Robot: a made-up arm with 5 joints. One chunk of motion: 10 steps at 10 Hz.
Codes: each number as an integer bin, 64 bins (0 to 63) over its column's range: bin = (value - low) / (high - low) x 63, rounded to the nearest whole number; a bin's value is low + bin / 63 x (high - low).
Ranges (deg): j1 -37..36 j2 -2..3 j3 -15..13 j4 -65..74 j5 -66..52
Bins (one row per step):
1: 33 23 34 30 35
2: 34 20 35 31 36
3: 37 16 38 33 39
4: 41 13 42 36 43
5: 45 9 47 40 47
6: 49 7 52 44 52
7: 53 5 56 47 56
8: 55 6 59 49 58
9: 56 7 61 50 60
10: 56 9 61 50 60
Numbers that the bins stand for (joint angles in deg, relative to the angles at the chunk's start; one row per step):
1: 1.24 -0.17 0.11 1.19 -0.44
2: 2.40 -0.41 0.56 3.40 1.43
3: 5.87 -0.73 1.89 7.81 7.05
4: 10.51 -0.97 3.67 14.43 14.54
5: 15.14 -1.29 5.89 23.25 22.03
6: 19.78 -1.44 8.11 32.08 31.40
7: 24.41 -1.60 9.89 38.70 38.89
8: 26.73 -1.52 11.22 43.11 42.63
9: 27.89 -1.44 12.11 45.32 46.38
10: 27.89 -1.29 12.11 45.32 46.38

